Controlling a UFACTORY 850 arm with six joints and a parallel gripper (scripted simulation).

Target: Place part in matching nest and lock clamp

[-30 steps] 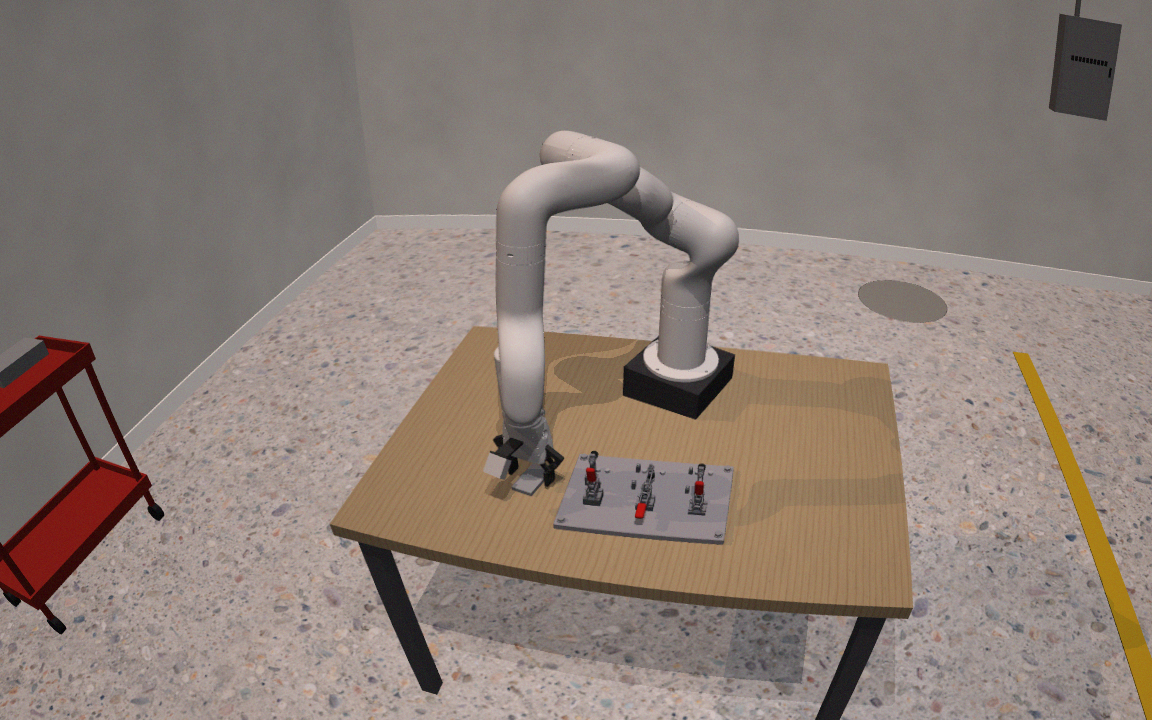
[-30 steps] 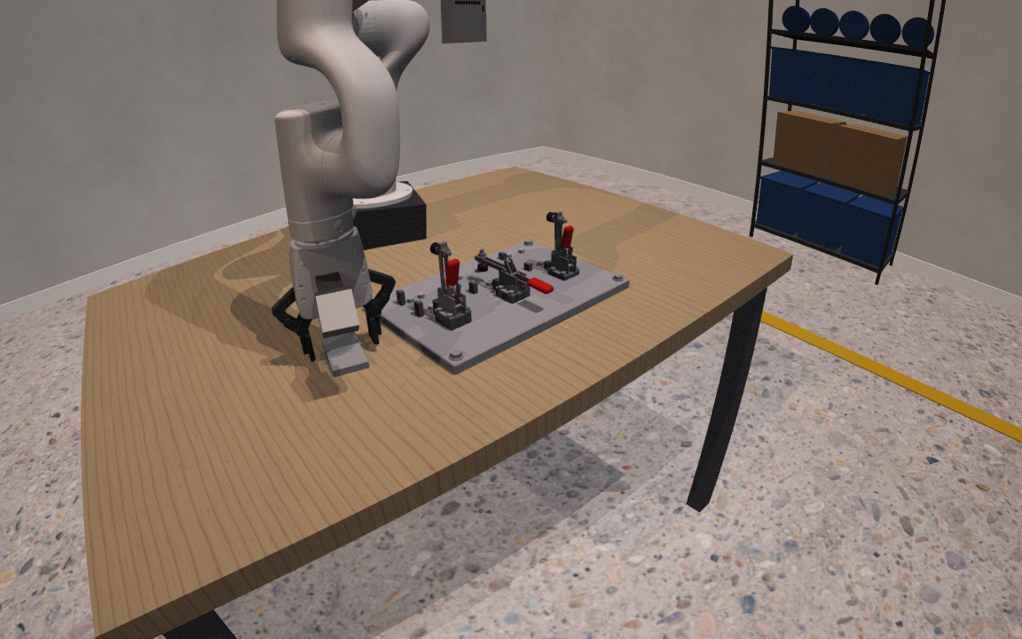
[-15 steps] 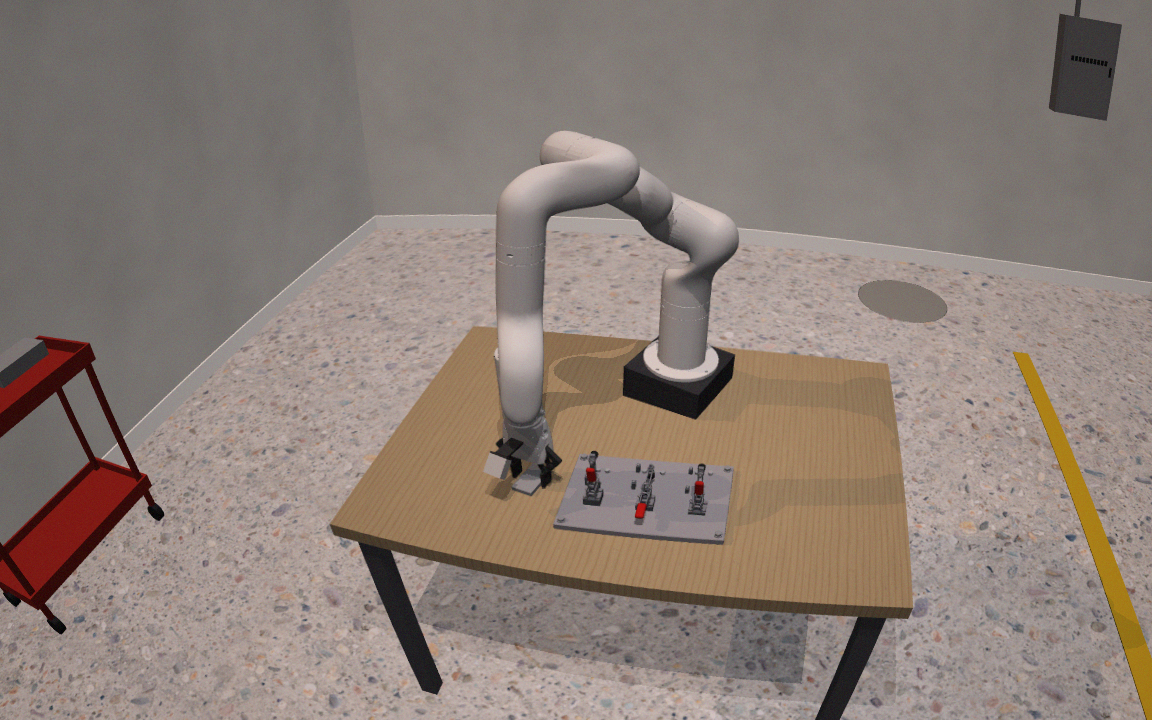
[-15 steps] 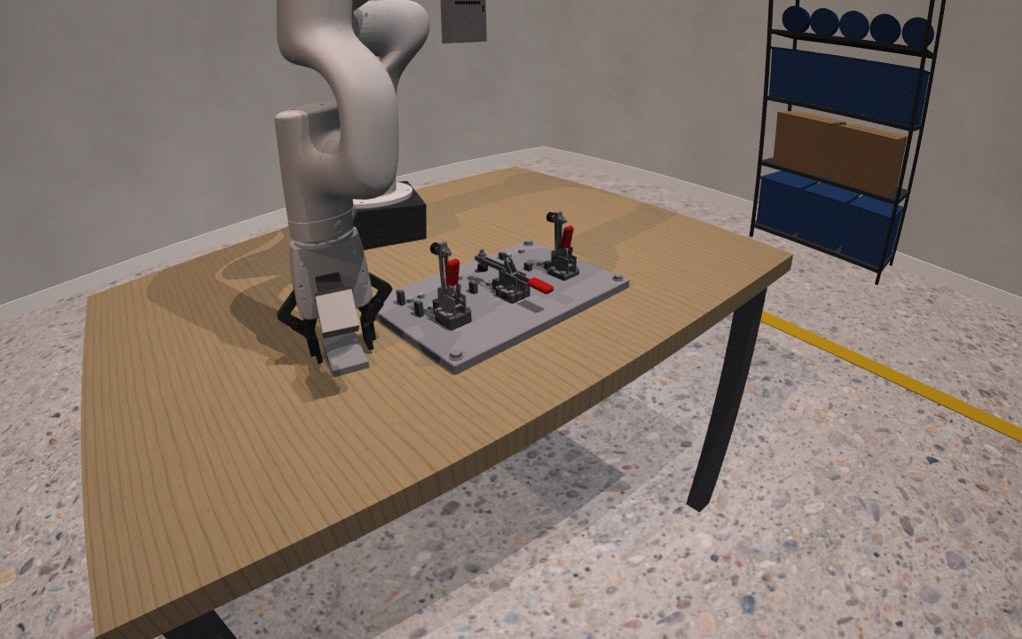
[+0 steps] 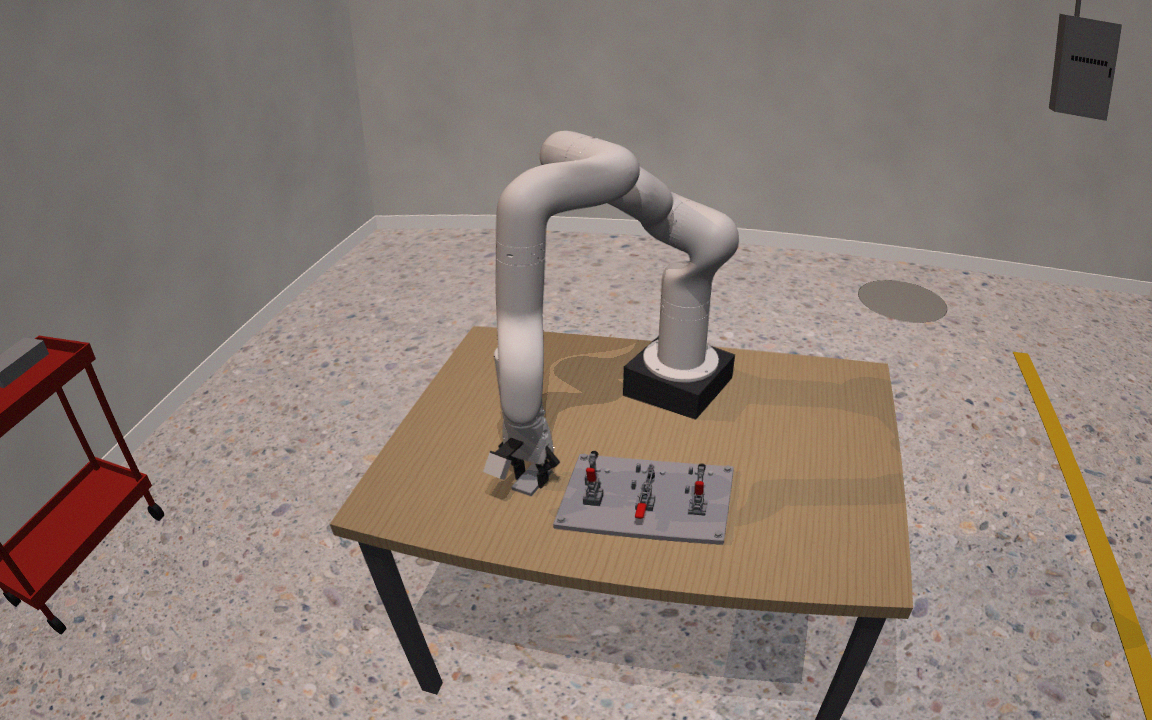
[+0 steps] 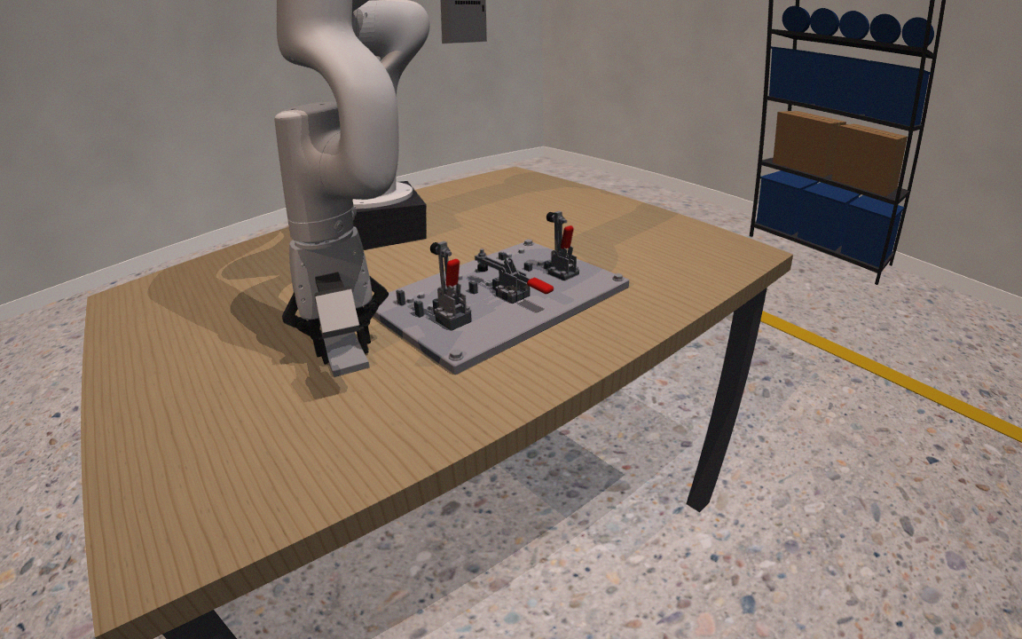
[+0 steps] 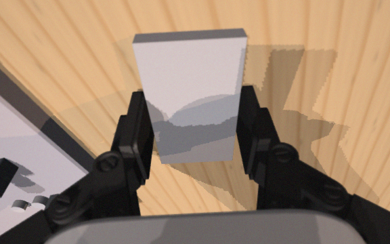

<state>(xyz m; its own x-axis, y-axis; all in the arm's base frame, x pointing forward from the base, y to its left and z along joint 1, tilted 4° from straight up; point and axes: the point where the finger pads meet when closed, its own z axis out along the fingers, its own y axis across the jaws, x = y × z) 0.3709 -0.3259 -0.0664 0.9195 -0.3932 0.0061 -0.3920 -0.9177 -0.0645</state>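
The grey fixture plate is 60 mm ahead of my hand, 250 mm to the left of it and 10 mm below it. From my hand the other things lie so: flat grey part 20 mm below.
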